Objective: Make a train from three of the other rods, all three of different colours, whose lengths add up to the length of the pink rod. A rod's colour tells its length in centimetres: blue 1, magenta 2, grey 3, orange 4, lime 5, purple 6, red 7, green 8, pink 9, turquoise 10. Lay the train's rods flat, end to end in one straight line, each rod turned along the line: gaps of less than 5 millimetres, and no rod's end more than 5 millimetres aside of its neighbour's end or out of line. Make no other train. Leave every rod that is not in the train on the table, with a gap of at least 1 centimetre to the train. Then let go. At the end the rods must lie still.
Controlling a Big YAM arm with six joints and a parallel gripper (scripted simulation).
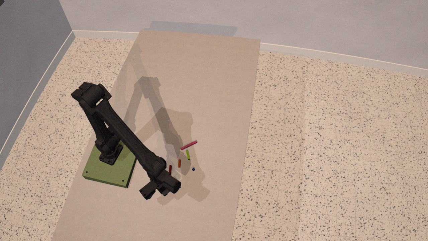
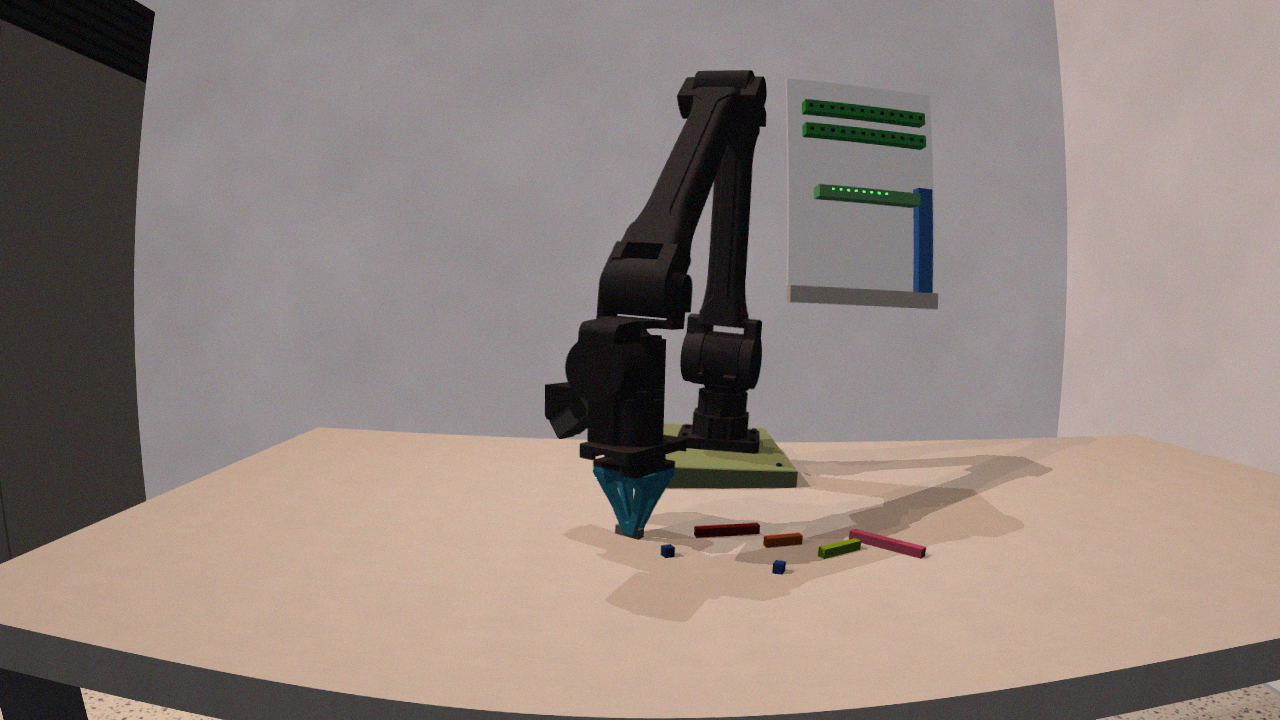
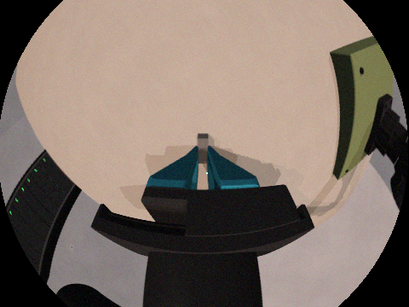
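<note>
Now: hand 100 mm to the right of the red rod, 20 mm past it and 10 mm above it. Also, from my hand: lime rod (220 mm to the left, 20 mm ahead, 10 mm below); then orange rod (160 mm to the left, 10 mm below); then grey rod (10 mm below).
</note>
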